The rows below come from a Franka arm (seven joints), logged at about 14 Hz.
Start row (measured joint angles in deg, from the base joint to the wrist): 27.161 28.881 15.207 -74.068 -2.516 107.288 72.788
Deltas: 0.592 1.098 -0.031 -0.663 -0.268 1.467 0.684; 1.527 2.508 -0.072 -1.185 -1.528 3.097 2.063; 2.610 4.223 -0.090 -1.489 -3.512 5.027 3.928; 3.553 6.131 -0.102 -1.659 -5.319 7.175 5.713; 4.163 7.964 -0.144 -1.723 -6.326 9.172 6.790; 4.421 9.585 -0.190 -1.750 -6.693 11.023 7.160; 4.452 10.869 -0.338 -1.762 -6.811 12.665 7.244; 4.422 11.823 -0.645 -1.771 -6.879 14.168 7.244; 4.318 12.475 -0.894 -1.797 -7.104 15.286 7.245; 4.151 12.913 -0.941 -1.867 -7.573 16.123 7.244; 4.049 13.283 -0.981 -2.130 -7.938 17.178 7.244; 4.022 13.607 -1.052 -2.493 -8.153 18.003 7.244; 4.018 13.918 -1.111 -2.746 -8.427 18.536 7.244; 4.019 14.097 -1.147 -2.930 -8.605 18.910 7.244; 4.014 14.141 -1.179 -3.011 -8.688 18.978 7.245
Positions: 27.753 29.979 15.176 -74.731 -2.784 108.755 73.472; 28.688 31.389 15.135 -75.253 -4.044 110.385 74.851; 29.771 33.104 15.117 -75.557 -6.028 112.315 76.716; 30.714 35.012 15.105 -75.727 -7.835 114.463 78.501; 31.324 36.845 15.063 -75.791 -8.842 116.460 79.578; 31.582 38.466 15.017 -75.818 -9.209 118.311 79.948; 31.613 39.750 14.869 -75.830 -9.327 119.953 80.032; 31.583 40.704 14.562 -75.839 -9.395 121.456 80.032; 31.479 41.356 14.313 -75.865 -9.620 122.574 80.033; 31.312 41.794 14.266 -75.935 -10.089 123.411 80.032; 31.210 42.164 14.226 -76.198 -10.454 124.466 80.032; 31.183 42.488 14.155 -76.561 -10.669 125.291 80.032; 31.179 42.799 14.096 -76.814 -10.943 125.824 80.032; 31.180 42.978 14.060 -76.998 -11.121 126.198 80.032; 31.175 43.022 14.028 -77.079 -11.204 126.266 80.033
